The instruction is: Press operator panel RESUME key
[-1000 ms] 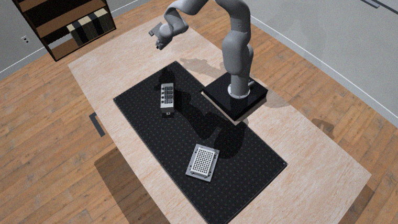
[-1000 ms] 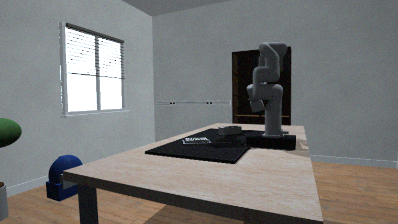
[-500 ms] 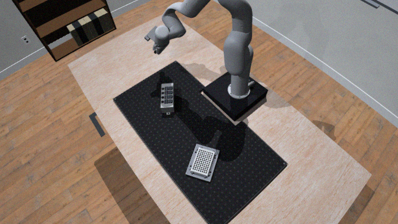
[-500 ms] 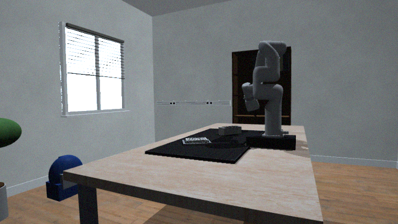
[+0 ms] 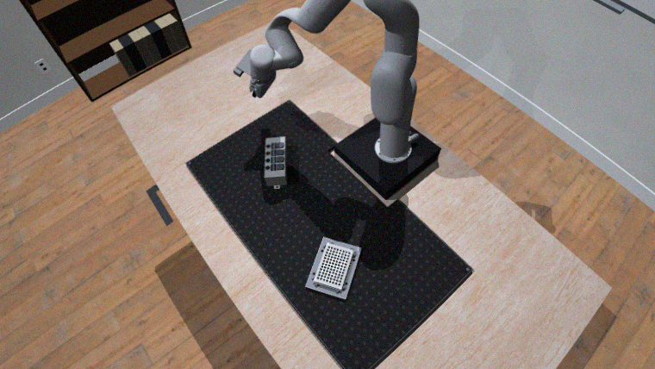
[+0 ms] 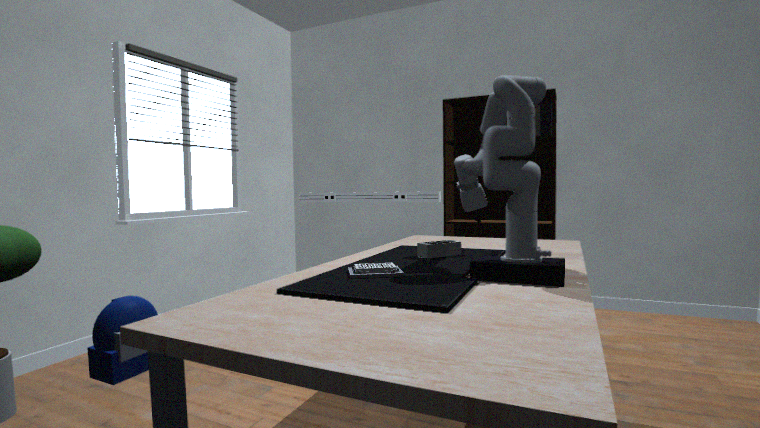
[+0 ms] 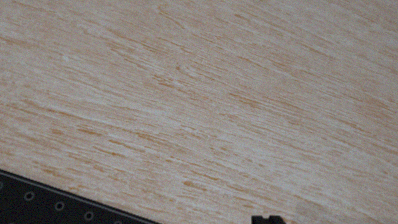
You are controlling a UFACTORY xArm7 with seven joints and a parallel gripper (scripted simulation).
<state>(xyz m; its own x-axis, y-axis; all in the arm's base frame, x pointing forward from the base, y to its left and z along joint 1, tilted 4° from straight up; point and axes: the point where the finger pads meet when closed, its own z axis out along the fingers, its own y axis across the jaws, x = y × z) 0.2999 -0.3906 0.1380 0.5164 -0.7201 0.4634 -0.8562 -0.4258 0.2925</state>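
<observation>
My hand is 50 mm short of the operator panel, 240 mm to the right of it and 100 mm above it.
</observation>
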